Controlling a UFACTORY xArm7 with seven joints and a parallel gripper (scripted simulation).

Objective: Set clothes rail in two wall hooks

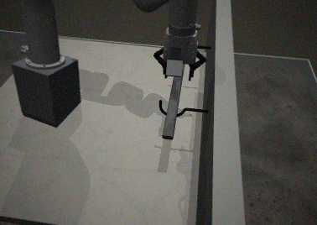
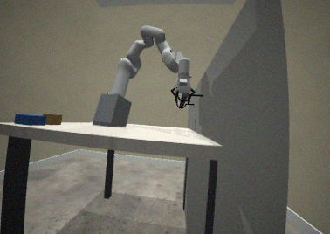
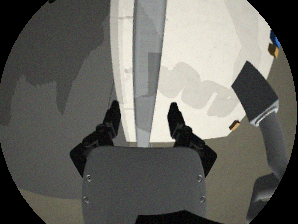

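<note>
My hand is 20 mm above the clothes rail. Round my hand: wall panel (410 mm below, 120 mm ahead, 10 mm to the left); then brown block (590 mm behind, 370 mm to the right, 170 mm below); then blue block (590 mm behind, 450 mm to the right, 180 mm below).
</note>
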